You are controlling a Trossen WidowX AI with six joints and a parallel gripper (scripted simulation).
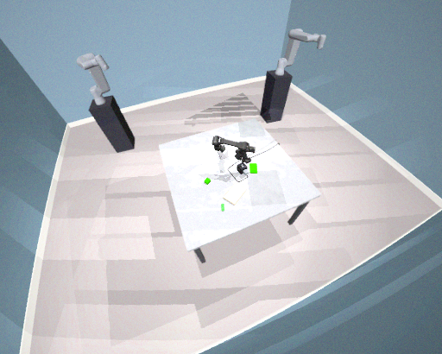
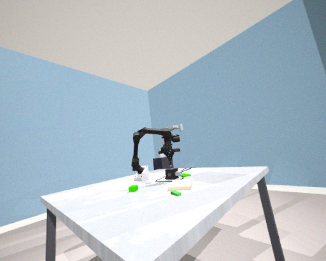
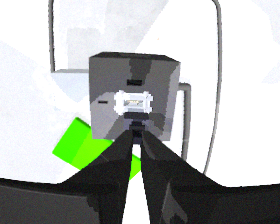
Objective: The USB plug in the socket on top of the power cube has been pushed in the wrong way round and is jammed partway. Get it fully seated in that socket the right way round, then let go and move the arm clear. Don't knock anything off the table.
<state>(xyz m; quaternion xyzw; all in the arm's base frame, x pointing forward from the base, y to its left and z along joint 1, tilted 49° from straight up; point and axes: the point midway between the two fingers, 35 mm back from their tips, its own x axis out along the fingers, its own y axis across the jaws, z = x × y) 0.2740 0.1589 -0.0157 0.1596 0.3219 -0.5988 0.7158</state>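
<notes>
Now: gripper tip 1 cm above the dark USB plug. The rest, counted from my gripper tip: white USB socket 6 cm below; flat green block 1 cm ahead, 12 cm to the left, 13 cm below; tan board 25 cm ahead, 16 cm to the right, 13 cm below.
</notes>
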